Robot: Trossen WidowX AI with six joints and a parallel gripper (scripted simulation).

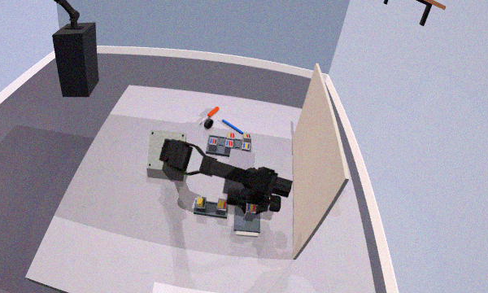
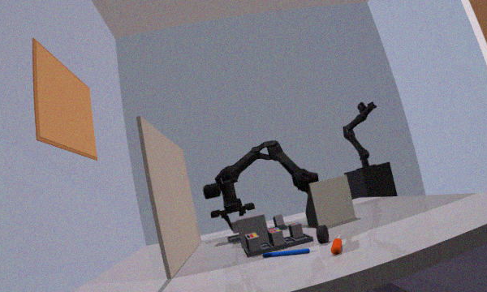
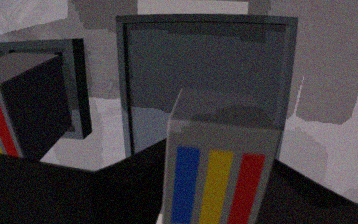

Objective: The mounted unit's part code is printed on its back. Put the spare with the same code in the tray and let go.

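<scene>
Now: the grey tray 3 cm below my gripper tip. Also, from my gripper tip: blue pen 2 cm behind, 55 cm to the left, 3 cm below; then rack 14 cm behind, 4 cm to the left, 3 cm below; then tall pale panel 22 cm ahead, 15 cm to the left, 19 cm above.
</scene>
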